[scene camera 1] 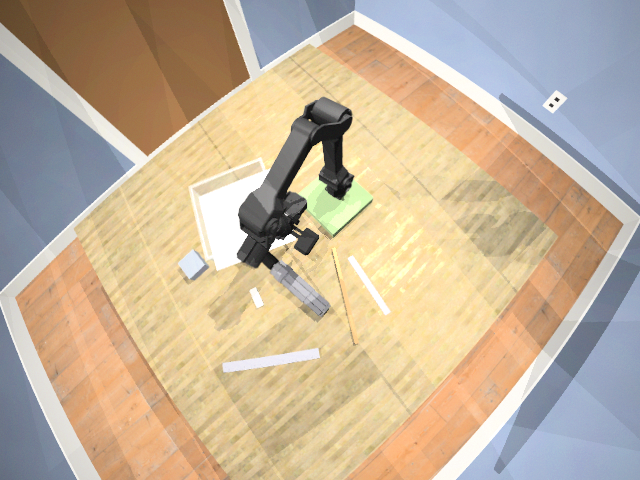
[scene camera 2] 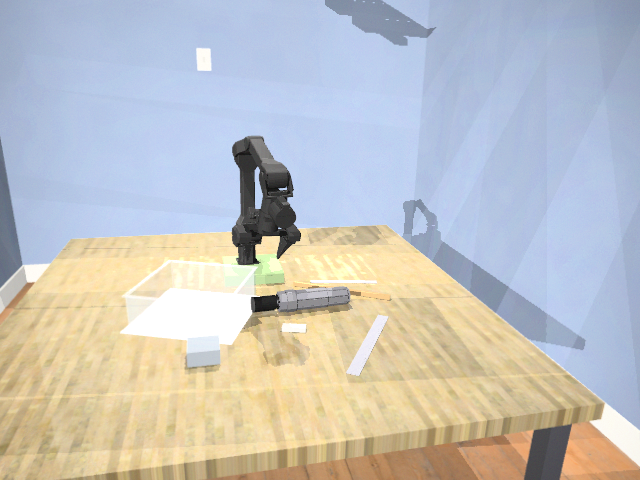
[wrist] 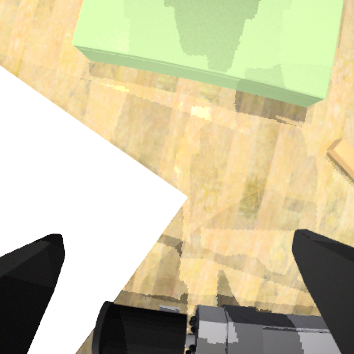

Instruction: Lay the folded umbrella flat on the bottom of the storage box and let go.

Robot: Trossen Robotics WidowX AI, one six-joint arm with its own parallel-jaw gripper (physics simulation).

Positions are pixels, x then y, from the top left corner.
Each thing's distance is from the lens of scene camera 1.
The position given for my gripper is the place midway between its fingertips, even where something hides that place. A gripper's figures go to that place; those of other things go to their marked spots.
my gripper [scene camera 1: 290, 228]: 77 cm
folded umbrella [scene camera 1: 282, 272]: 81 cm
storage box [scene camera 1: 216, 200]: 102 cm
The marked spots on the storage box and the folded umbrella are 38 cm apart.
